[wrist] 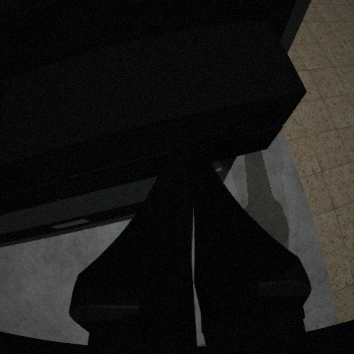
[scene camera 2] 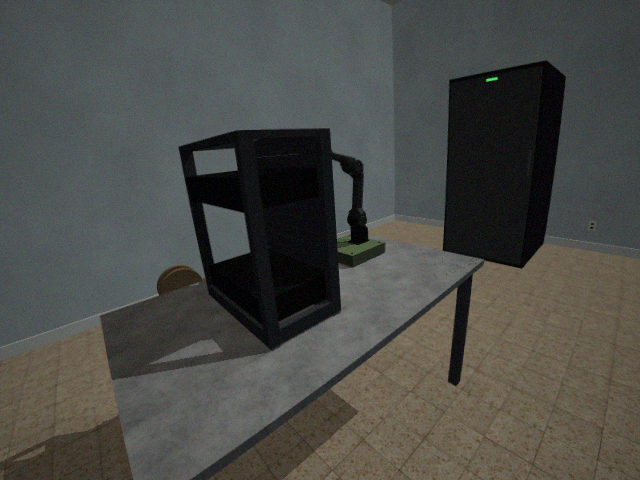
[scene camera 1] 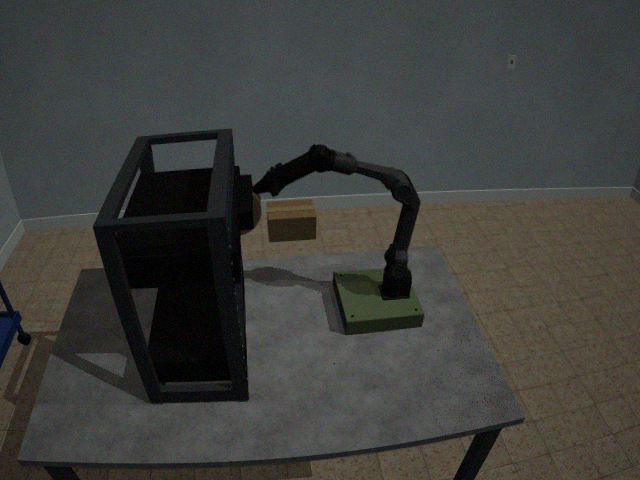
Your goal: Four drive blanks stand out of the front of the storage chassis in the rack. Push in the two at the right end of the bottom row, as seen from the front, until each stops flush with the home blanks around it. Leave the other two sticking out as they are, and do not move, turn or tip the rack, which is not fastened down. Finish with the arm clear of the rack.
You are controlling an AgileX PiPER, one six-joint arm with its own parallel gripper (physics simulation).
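The dark rack [scene camera 1: 231, 310] [scene camera 2: 258, 232] stands upright on the table, holding the black storage chassis [scene camera 1: 170, 191] [scene camera 2: 214, 191] in its upper part. Black drive blanks [scene camera 1: 245, 201] [wrist: 165, 95] stick out of its front as a dark block; single blanks cannot be told apart, nor how deep each sits. My gripper [scene camera 1: 255, 190] [wrist: 188, 164] is shut with nothing held, fingers pointing at the front of the block. The tips overlap its dark face in the wrist view; contact cannot be made out. In scene camera 2 the rack hides the gripper and the blanks.
The arm stands on a green base [scene camera 1: 382, 315] [scene camera 2: 361, 253] on the grey table [scene camera 1: 361, 387] [scene camera 2: 217, 408]. Beyond the table are a cardboard box [scene camera 1: 292, 222], a round brown object [scene camera 2: 175, 279] and a tall black cabinet [scene camera 2: 491, 170]. A blue cart [scene camera 1: 7, 322] shows at the left edge.
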